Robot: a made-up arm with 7 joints.
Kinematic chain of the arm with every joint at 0, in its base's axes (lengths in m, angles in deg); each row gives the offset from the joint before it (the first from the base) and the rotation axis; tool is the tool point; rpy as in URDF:
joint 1: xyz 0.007 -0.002 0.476 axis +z
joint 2: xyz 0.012 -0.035 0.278 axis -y
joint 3: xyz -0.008 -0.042 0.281 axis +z
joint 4: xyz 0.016 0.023 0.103 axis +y
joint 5: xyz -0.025 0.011 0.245 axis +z
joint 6: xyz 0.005 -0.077 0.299 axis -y
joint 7: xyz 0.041 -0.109 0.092 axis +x
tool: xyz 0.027 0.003 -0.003 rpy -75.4 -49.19 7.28
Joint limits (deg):
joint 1: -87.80..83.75
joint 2: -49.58..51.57
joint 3: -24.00..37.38
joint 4: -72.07..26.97
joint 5: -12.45..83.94
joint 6: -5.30..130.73
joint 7: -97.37..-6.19
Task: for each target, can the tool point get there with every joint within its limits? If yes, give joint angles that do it. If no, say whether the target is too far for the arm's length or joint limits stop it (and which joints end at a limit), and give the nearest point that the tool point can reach.
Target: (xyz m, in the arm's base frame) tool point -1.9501 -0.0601 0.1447
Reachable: no: too far | nearest point -0.8884 -0.0286 0.6897 | short by 1.194 m
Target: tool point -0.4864 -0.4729 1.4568
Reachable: yes | joints 33.87 21.37 -19.33 -28.32 8.69 80.19 -43.34
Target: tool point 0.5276 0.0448 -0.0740
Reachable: no: joint limits stop it (at a limit: joint 1, joint 2, joint 4, joint 5, joint 6, joint 7) | nearest point 0.3549 -0.6200 0.6353 | short by 0.987 m
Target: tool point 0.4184 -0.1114 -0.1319
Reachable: no: joint limits stop it (at a limit: joint 1, joint 2, joint 4, joint 5, joint 7) | nearest point 0.2546 -0.6465 0.5889 | short by 0.913 m
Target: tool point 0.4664 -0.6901 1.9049
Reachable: no: too far | nearest point 0.3568 -0.5260 1.6260 | short by 0.342 m
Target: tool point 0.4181 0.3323 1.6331
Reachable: yes | joints 63.85 -33.59 -11.98 3.02 3.38 95.43 -84.85
